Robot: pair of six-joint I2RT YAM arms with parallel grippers.
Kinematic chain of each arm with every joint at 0, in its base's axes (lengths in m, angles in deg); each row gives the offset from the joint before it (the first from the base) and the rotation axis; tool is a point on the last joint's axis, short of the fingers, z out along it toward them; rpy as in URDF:
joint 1: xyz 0 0 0.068 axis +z
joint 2: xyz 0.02 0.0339 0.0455 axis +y
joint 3: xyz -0.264 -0.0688 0 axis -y
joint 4: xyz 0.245 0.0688 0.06 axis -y
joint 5: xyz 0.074 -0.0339 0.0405 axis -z
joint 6: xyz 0.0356 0 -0.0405 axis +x
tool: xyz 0 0 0 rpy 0 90 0
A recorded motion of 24 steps. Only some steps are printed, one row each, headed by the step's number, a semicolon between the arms.
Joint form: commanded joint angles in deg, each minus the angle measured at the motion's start. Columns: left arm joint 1, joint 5, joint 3, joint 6, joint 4, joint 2; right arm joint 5, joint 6, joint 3, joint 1, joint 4, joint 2.
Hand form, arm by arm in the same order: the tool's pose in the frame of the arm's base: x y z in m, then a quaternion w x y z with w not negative. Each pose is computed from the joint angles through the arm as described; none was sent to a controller.
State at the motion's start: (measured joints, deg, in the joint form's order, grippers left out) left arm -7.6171 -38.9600 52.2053 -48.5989 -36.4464 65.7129; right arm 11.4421 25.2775 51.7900 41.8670 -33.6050 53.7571
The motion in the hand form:
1: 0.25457 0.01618 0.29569 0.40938 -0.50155 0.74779 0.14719; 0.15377 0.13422 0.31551 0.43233 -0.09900 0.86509 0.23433
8: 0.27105 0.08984 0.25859 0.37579 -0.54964 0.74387 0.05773; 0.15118 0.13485 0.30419 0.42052 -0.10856 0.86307 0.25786
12: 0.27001 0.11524 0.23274 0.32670 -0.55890 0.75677 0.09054; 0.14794 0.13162 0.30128 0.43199 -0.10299 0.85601 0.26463
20: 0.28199 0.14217 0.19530 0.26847 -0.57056 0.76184 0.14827; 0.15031 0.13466 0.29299 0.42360 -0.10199 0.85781 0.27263
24: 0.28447 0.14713 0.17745 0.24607 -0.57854 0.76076 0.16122; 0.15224 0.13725 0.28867 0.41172 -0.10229 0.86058 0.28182
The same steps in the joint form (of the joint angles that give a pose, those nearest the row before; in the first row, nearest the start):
1: 6.11 -1.04 9.75 -7.21 -6.71 7.30; -5.28 0.39 -1.43 0.32 5.39 -0.32
8: 23.49 18.82 4.75 -0.89 8.22 12.24; -8.36 0.91 -4.50 0.41 7.85 -1.28
12: 28.44 19.71 3.87 2.71 8.06 16.63; -8.02 1.26 -6.44 0.41 9.78 -3.04
20: 31.87 16.21 5.45 5.01 8.94 26.12; -9.07 2.05 -7.93 0.41 11.72 -2.25
24: 32.40 15.23 5.19 4.30 9.64 29.47; -10.56 2.85 -8.37 0.32 12.42 -1.38

